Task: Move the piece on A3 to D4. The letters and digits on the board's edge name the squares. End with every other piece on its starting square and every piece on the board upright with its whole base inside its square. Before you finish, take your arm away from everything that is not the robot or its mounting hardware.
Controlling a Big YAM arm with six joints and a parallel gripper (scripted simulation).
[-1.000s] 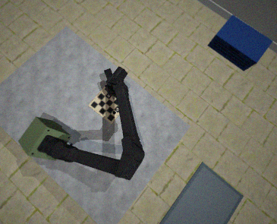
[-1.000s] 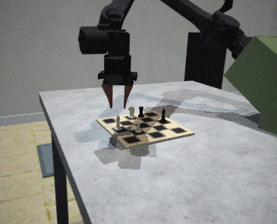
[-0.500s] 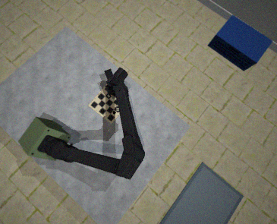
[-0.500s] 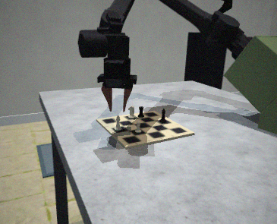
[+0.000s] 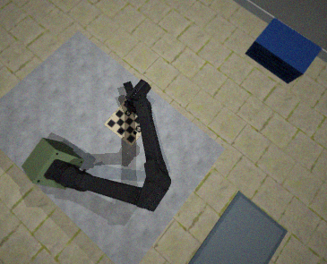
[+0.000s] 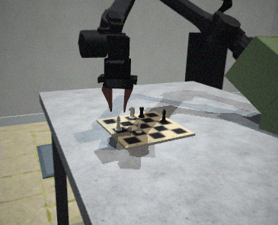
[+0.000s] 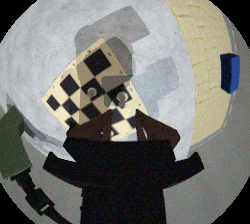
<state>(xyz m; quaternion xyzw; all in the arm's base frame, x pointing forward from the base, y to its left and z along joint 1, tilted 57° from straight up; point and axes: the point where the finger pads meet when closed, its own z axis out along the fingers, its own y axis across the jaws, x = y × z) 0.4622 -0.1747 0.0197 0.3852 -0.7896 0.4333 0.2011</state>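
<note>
The white pawn is 4 cm behind my hand, 5 cm to the left of it and 5 cm below it. Round my hand: chessboard: 8 cm behind, 2 cm to the left, 7 cm below.
</note>
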